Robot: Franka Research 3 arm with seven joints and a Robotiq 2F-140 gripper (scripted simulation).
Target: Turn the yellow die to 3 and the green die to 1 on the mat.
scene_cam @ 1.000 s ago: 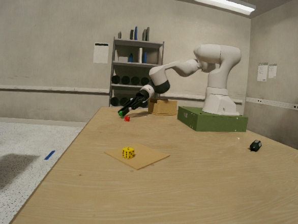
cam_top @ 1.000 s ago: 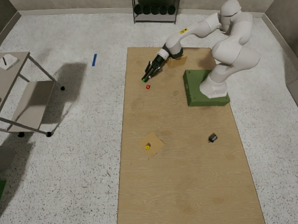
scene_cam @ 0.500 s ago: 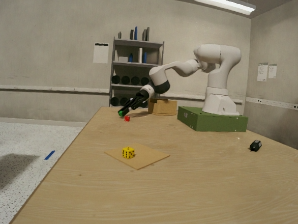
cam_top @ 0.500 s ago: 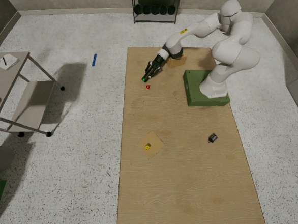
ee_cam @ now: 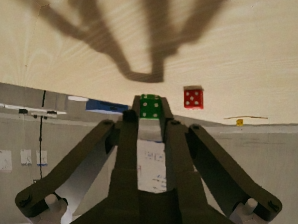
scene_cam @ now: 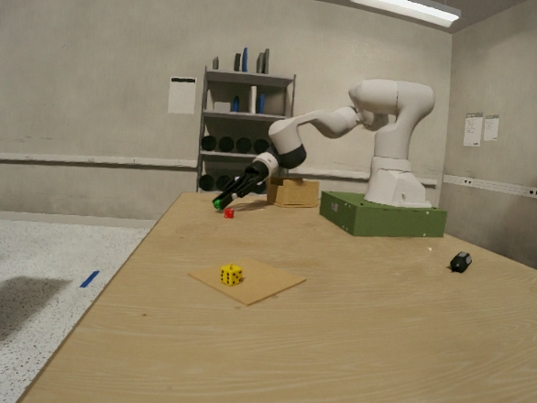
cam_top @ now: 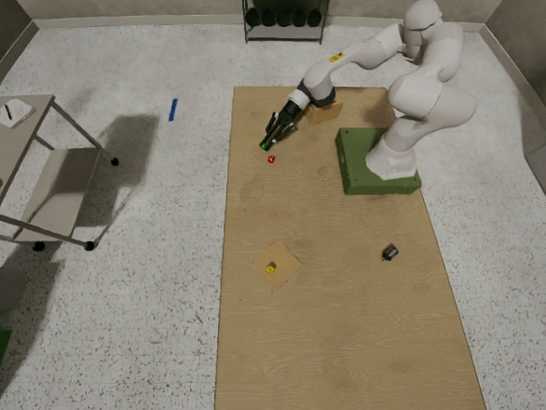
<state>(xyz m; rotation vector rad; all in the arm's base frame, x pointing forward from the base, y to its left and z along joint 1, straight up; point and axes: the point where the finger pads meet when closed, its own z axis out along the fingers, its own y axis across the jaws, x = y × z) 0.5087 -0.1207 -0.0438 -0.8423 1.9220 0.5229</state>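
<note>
The green die is 10 mm ahead of my hand, 10 mm to the left of it and 10 mm below it. Round my hand: wooden box (280 mm behind, 250 mm to the right, 10 mm above); tan mat (50 mm behind, 560 mm to the left, 40 mm below); red die (20 mm behind, 70 mm to the left, 30 mm below).
</note>
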